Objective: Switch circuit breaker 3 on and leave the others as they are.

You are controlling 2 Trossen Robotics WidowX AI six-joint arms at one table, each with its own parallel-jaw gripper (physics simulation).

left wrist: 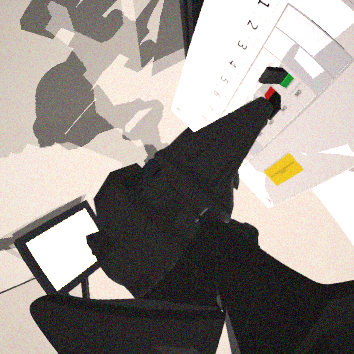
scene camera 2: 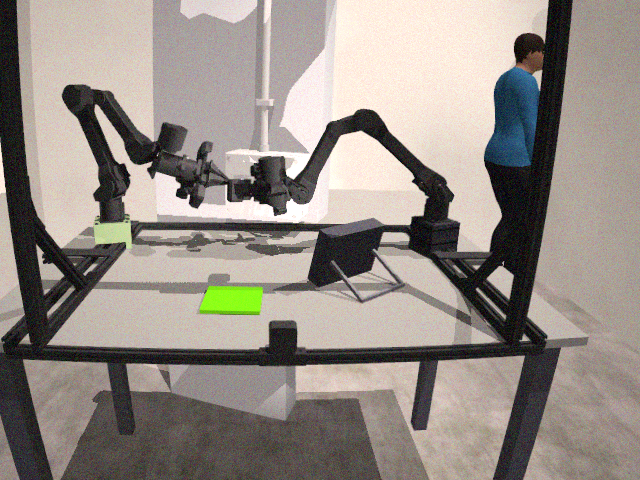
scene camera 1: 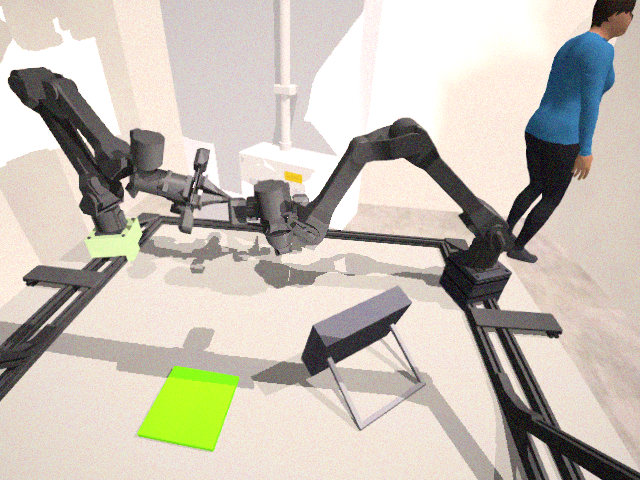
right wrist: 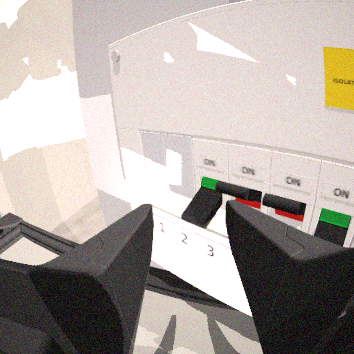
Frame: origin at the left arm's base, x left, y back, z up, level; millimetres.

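Seen in the pictures: left gripper, fingertip midpoint: (left wrist: 211, 229) (scene camera 2: 230, 182) (scene camera 1: 233, 200); right gripper, fingertip midpoint: (left wrist: 265, 103) (scene camera 2: 249, 186) (right wrist: 189, 211); left arm's base at its link origin: (scene camera 2: 112, 219) (scene camera 1: 111, 228); right arm's base at its link origin: (scene camera 2: 435, 219) (scene camera 1: 480, 262).
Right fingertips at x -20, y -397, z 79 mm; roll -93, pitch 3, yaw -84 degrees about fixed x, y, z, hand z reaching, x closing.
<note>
Offsets run from my right fingertips to a thing's top centre. "spot": to the spot under its first point.
The white breaker panel @[spot: dx +52, dy +21, dz +65 mm] (scene camera 1: 253, 164) (scene camera 2: 235, 165) (right wrist: 225, 95) stands at the back. In the right wrist view, the breaker in line with number 3 has a black lever @[dx +23, dy -6, dz -4 mm] (right wrist: 202, 206) slanting down below a green patch. The two levers to its right (right wrist: 235, 191) (right wrist: 284, 204) stick out above red patches. A further breaker at right shows a green patch @[spot: dx -11, dy -64, dz -1 mm] (right wrist: 335, 217). My right gripper (scene camera 1: 238, 210) (scene camera 2: 236, 191) (right wrist: 189, 211) is partly open and empty, its tips low before the panel; contact is unclear. My left gripper (scene camera 1: 227, 197) (scene camera 2: 224, 180) is shut and empty, close by the right one.
A bright green pad @[dx -444, dy +148, dz -143 mm] (scene camera 1: 191, 408) (scene camera 2: 231, 300) lies on the table. A dark tilted block on a wire stand (scene camera 1: 361, 320) (scene camera 2: 346, 253) is at its right. Black rails (scene camera 1: 387, 238) frame the table. A person in blue (scene camera 1: 573, 98) (scene camera 2: 516, 118) stands at the right.
</note>
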